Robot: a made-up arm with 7 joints. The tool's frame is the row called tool.
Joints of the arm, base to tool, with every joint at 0 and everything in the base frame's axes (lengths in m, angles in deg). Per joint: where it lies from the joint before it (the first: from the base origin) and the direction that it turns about. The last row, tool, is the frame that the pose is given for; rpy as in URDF.
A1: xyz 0 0 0.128 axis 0 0 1
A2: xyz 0 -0.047 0.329 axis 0 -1 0
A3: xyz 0 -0.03 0.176 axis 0 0 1
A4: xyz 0.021 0.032 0.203 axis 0 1 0
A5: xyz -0.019 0.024 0.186 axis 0 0 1
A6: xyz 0 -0.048 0.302 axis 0 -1 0
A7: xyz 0.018 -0.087 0.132 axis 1 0 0
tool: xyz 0 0 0 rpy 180 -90 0
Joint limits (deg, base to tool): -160..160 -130..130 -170..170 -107..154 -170..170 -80..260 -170..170
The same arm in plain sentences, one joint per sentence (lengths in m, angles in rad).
The arm has seven revolute joints in a row. What follows holds with every joint at zero, and every direction is one of the base frame's.
The first joint lies 0.128 m along +z from the base frame's origin and turns about +z, from -2.7925 to 2.7925 rad.
The second joint lies 0.047 m along -y and 0.329 m along +z from the first joint and turns about -y, from -2.2689 to 2.2689 rad.
The third joint lies 0.03 m along -y and 0.176 m along +z from the second joint and turns about +z, from -2.9671 to 2.9671 rad.
The fourth joint lies 0.021 m along +x and 0.032 m along +y and 0.203 m along +z from the third joint and turns about +y, from -1.8675 to 2.6878 rad.
The fifth joint lies 0.019 m along -x and 0.024 m along +y and 0.186 m along +z from the fourth joint and turns about +z, from -2.9671 to 2.9671 rad.
The sixth joint lies 0.048 m along -y and 0.302 m along +z from the fifth joint and turns about -y, from -1.3963 to 4.5379 rad.
The seventh joint lies 0.018 m along +x and 0.087 m along -y and 0.132 m along +z from the sixth joint and turns about +x, from -2.9671 to 2.9671 rad.
The tool frame, which is the frame that the pose is given for, lies at the same point as the seventh joint; its axes are the base frame's turned by roll 3.1416, pitch -1.5708 and yaw 0 rad (as in URDF: about the fixed x, then y, then z).

